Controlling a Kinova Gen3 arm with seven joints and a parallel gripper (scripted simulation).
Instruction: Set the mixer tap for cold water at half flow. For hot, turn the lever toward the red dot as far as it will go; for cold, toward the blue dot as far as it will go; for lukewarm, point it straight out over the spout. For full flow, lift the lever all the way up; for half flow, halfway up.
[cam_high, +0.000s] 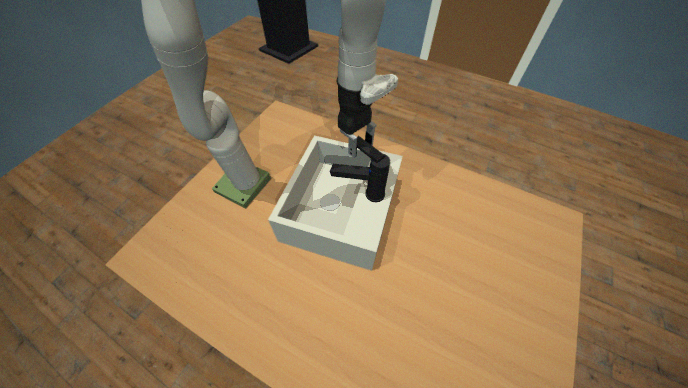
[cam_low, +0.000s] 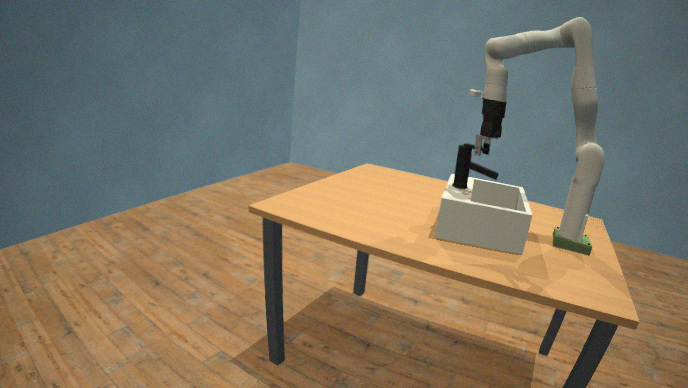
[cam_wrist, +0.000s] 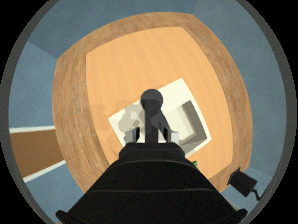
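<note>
The lever lies 2 cm ahead of my hand. The rest, counted from my hand: black mixer tap (4 cm ahead, 1 cm to the right, 4 cm below); white basin (5 cm behind, 5 cm to the right, 24 cm below).
</note>
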